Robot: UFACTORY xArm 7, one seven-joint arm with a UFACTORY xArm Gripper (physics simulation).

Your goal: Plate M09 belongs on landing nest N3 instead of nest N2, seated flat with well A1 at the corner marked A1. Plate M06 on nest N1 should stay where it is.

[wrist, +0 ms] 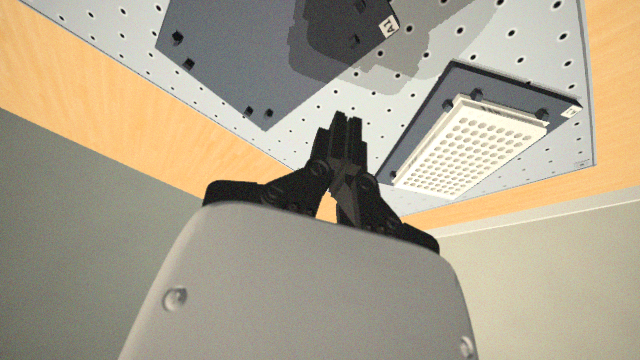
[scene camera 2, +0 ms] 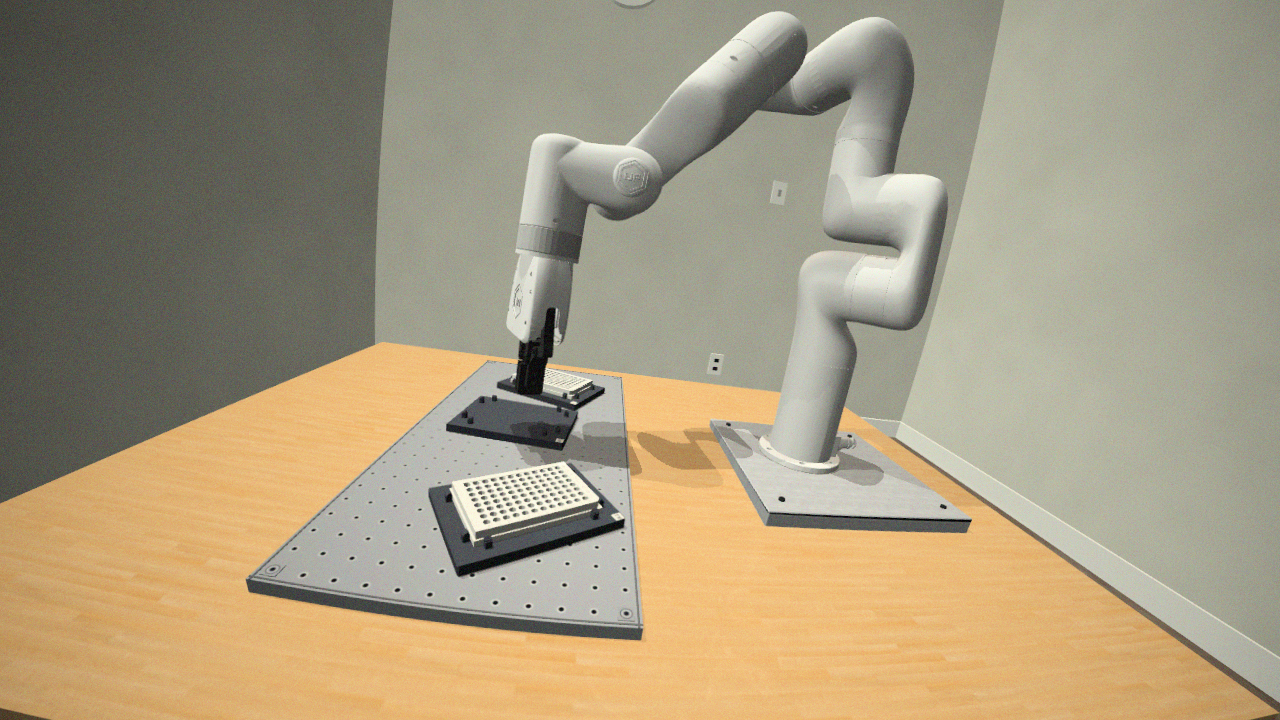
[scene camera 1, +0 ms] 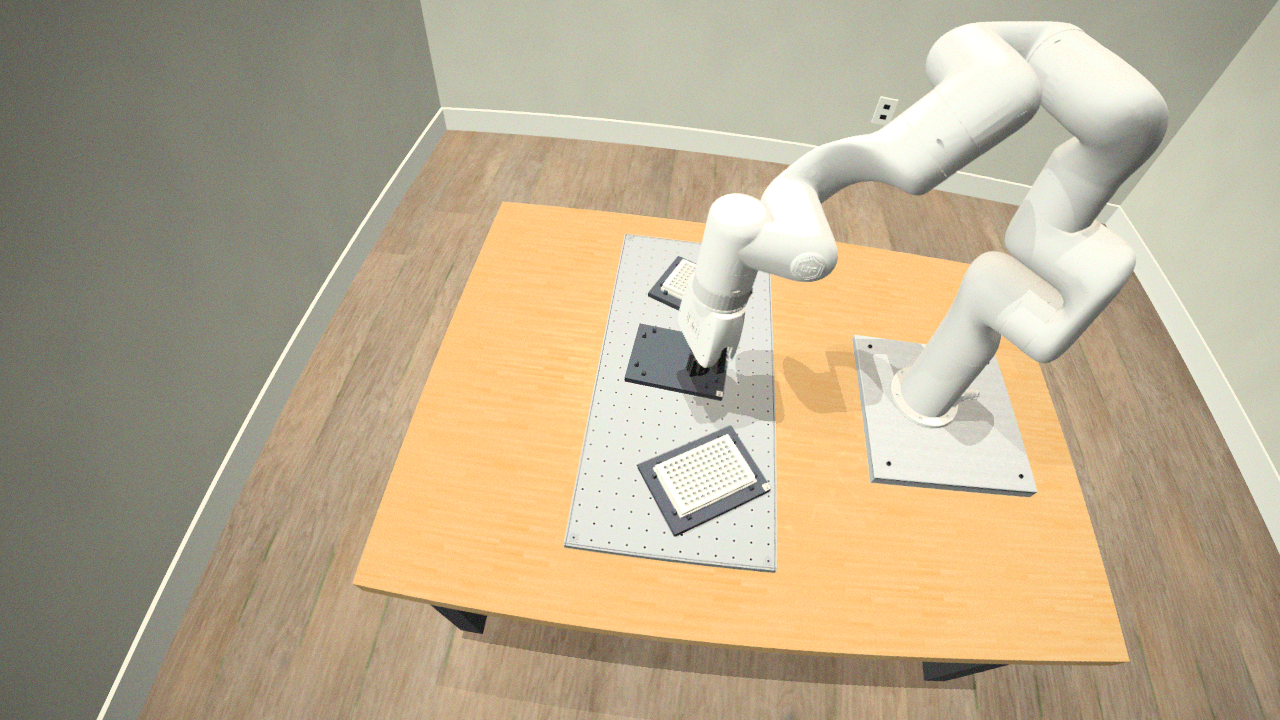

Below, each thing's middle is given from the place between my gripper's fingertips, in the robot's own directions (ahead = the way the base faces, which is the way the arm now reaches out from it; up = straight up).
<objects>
My gripper is now 70 mm to the left of the dark nest (scene camera 2: 489,417), 70 mm above it and 10 mm short of it.
</objects>
